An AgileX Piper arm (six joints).
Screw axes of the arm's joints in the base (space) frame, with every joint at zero. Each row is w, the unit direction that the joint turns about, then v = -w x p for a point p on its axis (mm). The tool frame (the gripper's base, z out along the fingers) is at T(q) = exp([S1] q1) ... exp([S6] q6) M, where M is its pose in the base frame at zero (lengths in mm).
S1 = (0, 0, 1, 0.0, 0.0, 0.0)
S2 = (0, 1, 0, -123.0, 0.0, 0.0)
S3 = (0, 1, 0, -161.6, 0.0, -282.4)
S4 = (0.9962, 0, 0.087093, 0.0, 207.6, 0.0)
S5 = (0, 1, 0, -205.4, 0.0, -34.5)
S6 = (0.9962, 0, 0.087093, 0.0, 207.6, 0.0)
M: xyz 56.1 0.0 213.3 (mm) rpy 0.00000 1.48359 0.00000 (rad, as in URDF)
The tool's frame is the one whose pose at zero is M.
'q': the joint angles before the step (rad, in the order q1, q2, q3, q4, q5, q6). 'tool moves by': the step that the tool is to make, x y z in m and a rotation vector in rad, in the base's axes. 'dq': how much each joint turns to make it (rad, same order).
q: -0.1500 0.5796 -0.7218 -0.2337 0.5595 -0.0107
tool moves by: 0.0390 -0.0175 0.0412 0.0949 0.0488 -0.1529
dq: -0.0202 0.2252 -0.2441 -0.1154 0.1222 0.2054
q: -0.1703 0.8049 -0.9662 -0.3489 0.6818 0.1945
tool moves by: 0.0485 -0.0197 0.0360 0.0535 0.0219 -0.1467
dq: -0.0106 0.2355 -0.2643 -0.1086 0.1117 0.1623
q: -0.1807 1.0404 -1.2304 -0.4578 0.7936 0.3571
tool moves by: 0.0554 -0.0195 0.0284 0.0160 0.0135 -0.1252
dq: -0.0019 0.2461 -0.2946 -0.0902 0.1153 0.1003
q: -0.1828 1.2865 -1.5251 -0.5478 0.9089 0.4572
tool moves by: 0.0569 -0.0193 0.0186 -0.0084 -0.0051 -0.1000
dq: -0.0051 0.2502 -0.3215 -0.0661 0.1014 0.0446
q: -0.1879 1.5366 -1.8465 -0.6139 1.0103 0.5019
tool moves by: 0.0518 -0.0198 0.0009 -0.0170 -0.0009 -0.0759
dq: -0.0130 0.2397 -0.3076 -0.0428 0.0810 0.0031
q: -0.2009 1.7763 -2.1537 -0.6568 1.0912 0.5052
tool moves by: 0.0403 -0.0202 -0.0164 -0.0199 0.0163 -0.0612
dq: -0.0195 0.2039 -0.2420 -0.0345 0.0554 -0.0118
